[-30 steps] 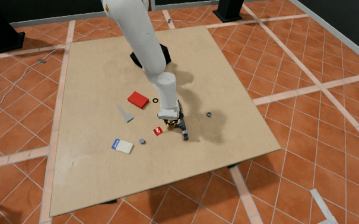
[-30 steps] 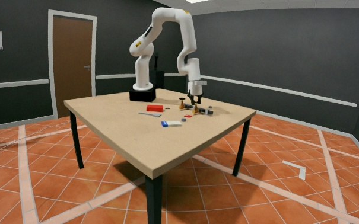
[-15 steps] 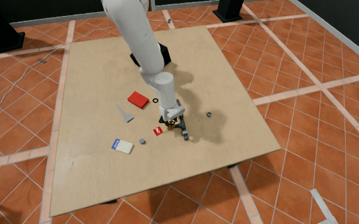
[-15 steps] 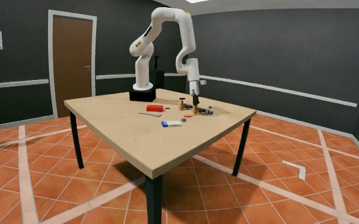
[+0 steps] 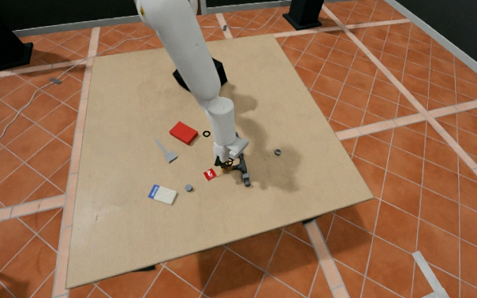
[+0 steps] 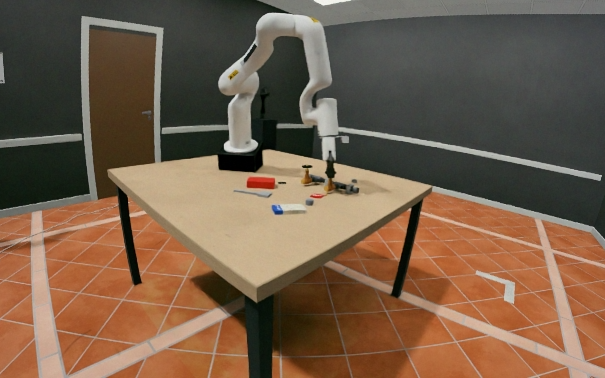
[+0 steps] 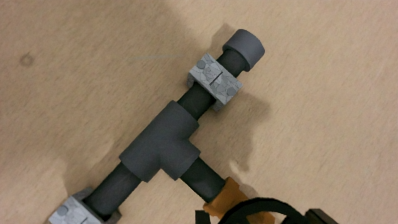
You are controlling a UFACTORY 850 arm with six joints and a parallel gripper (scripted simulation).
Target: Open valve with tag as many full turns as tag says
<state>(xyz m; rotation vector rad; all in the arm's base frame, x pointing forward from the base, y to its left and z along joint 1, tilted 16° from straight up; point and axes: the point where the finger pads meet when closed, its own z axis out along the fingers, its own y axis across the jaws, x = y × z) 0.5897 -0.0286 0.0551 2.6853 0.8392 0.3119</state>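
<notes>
My gripper is now 8 cm to the left of the red tag and 9 cm above it. Round my hand: blue card: 1 cm ahead, 31 cm to the right, 8 cm below; then red block: 27 cm behind, 14 cm to the right, 7 cm below; then grey scraper: 20 cm behind, 25 cm to the right, 8 cm below.
</notes>
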